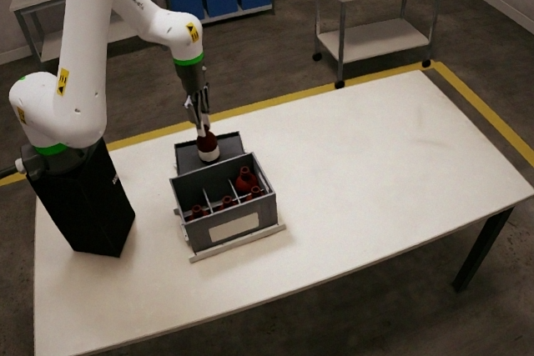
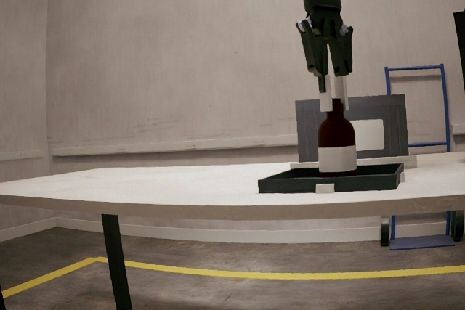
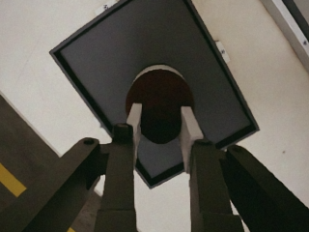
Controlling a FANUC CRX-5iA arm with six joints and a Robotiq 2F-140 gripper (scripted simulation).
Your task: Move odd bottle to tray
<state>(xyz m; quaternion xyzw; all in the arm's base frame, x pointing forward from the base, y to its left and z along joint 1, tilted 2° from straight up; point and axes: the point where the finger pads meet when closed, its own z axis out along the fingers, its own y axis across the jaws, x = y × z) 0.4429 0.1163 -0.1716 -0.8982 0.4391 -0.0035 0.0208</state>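
My gripper is now 9 cm above the bottle. Also, from my hand: crate: 6 cm behind, 28 cm to the right, 9 cm below; dark tray: 16 cm below.
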